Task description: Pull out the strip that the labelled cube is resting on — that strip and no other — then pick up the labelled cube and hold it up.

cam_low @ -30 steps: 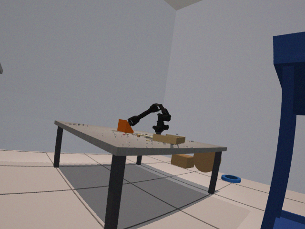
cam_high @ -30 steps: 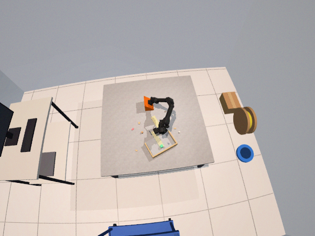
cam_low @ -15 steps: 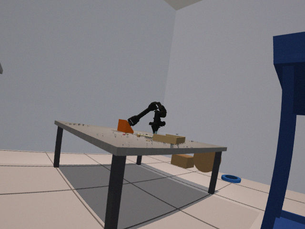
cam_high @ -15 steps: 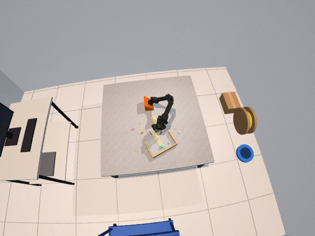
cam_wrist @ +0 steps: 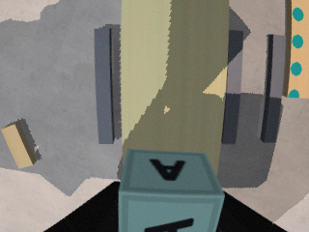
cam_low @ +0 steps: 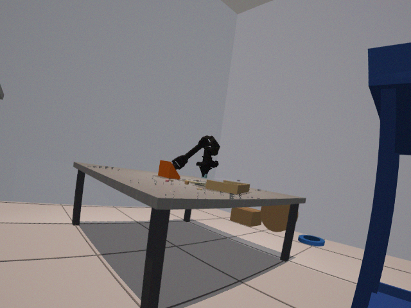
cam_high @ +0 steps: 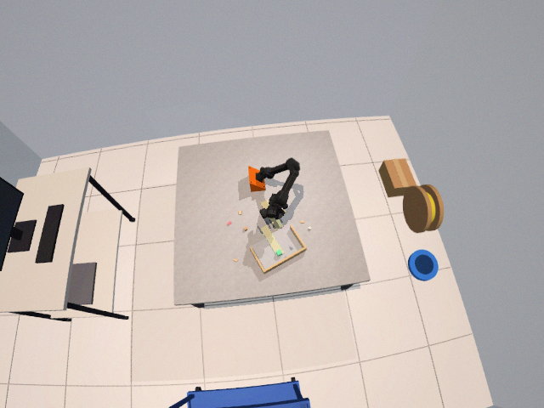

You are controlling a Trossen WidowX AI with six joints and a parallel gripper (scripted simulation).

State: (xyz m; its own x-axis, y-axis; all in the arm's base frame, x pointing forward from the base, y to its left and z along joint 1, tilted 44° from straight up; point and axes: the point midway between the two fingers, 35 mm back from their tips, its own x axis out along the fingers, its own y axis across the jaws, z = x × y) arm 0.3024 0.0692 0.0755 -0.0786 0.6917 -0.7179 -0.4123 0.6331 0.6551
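The yellow strip is 5 cm below my gripper tip, 2 cm to the right of it and 2 cm behind it. Round my gripper tip: labelled cube: 1 cm above.
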